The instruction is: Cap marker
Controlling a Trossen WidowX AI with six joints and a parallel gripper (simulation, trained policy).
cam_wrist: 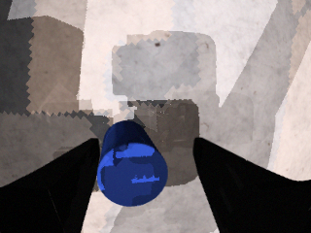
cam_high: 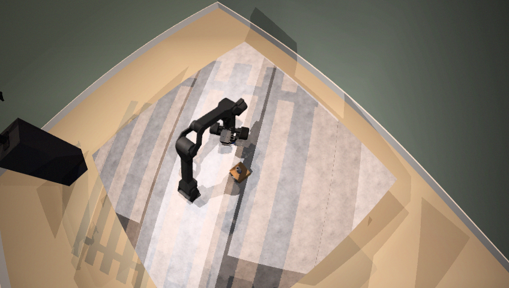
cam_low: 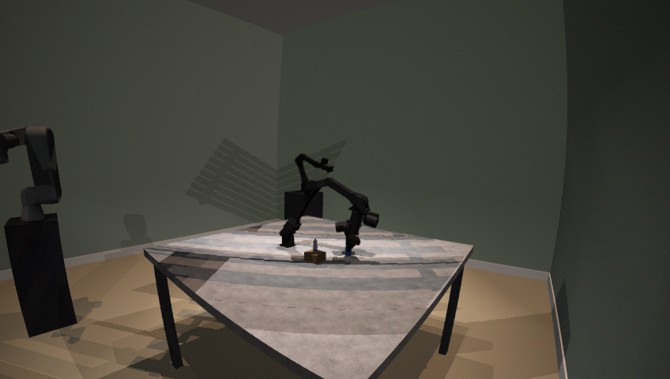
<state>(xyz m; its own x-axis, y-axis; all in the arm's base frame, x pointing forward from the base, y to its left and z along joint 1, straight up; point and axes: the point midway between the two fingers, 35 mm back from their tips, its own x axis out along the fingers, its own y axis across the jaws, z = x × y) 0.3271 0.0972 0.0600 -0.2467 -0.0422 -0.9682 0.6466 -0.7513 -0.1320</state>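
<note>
Right now the blue cap is 1 cm ahead of my gripper tip. From my gripper tip the other things lie so: holder block 6 cm behind, 17 cm to the right, 1 cm below; then grey marker 6 cm behind, 17 cm to the right, 6 cm above.
</note>
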